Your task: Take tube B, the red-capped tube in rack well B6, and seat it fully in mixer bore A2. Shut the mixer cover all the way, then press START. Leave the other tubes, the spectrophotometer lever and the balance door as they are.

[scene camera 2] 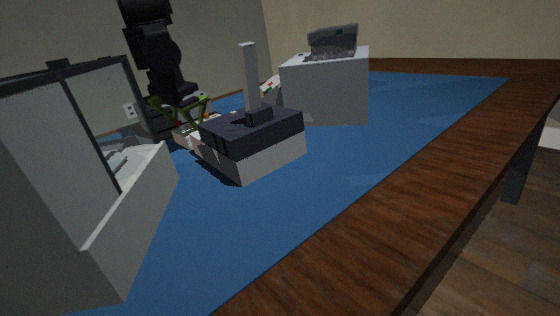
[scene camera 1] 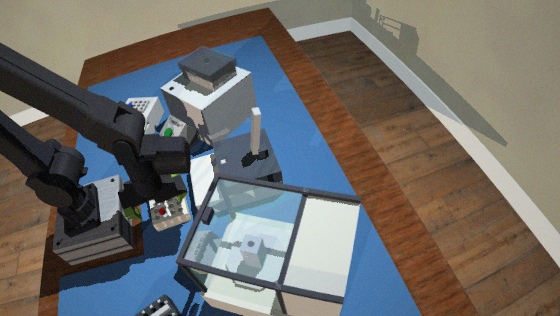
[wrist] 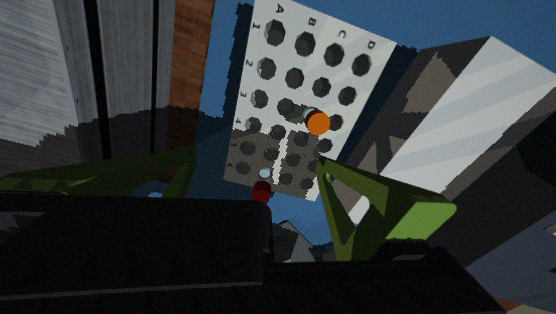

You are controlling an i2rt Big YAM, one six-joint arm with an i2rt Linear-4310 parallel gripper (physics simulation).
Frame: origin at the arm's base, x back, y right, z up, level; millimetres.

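Seen in the pictures: gripper, fingertip midpoint: [scene camera 2: 187,126] [scene camera 1: 160,209] [wrist: 260,158]; arm's base, origin of the base link: [scene camera 1: 83,211].
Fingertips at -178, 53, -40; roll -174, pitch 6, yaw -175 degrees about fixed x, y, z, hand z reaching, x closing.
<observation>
Pixels of each thing's top centre, then the offset from my fingertips to it, as dx, dy, dz. "pt": a spot on its surface instead.
- Tube B's red cap, middle of its top: [wrist: 260,196] [scene camera 1: 161,210] [scene camera 2: 178,121] -6, +19, +21
- white rack, middle of its top: [wrist: 294,124] [scene camera 1: 165,197] [scene camera 2: 203,124] -19, -31, -4
- large white box, middle of its top: [scene camera 2: 305,31] [scene camera 1: 187,71] -177, -255, +156
- smoky cover, middle of its top: [scene camera 2: 331,27] [scene camera 1: 203,60] -229, -280, +156
- green button, middle of its top: [scene camera 1: 167,130] -77, -204, +41
- orange-capped tube, middle of its top: [wrist: 318,124] [scene camera 2: 205,113] -29, -40, +21
- spectrophotometer's pale lever, middle of its top: [scene camera 2: 242,43] [scene camera 1: 251,111] -259, -8, +167
- glass balance, middle of its top: [scene camera 1: 240,220] [scene camera 2: 25,65] -151, +227, +189
- white block, middle of its top: [scene camera 1: 132,111] [scene camera 2: 282,74] +10, -354, +36
- dark rack, surface spot: [scene camera 1: 160,307] pt +55, +223, +1
Tube B's red cap [scene camera 1: 162,211] [scene camera 2: 178,123] [wrist: 261,192] shows at well B6, at the near end of the white rack [scene camera 1: 172,221] [wrist: 291,30]. My gripper [scene camera 1: 157,202] [scene camera 2: 187,125] [wrist: 260,158] is open and empty. Its green fingers are spread wide over the rack's row 4-6 end, with the red cap between their two sides in the wrist view. A large white box [scene camera 1: 227,107] [scene camera 2: 325,95], which looks like the mixer, carries a smoky cover [scene camera 1: 207,62] [scene camera 2: 332,40] raised above its top. Its bores are too unclear to tell apart. A green button [scene camera 1: 168,132] shows on a small sloping panel.
An orange-capped tube [scene camera 2: 206,115] [wrist: 318,123] stands in about well C3. The spectrophotometer's pale lever [scene camera 1: 255,130] [scene camera 2: 250,75] stands upright. The glass balance [scene camera 1: 330,235] [scene camera 2: 50,165] is near the rack. A white block [scene camera 1: 150,107] with small holes and a dark rack [scene camera 1: 160,307] also show.
</observation>
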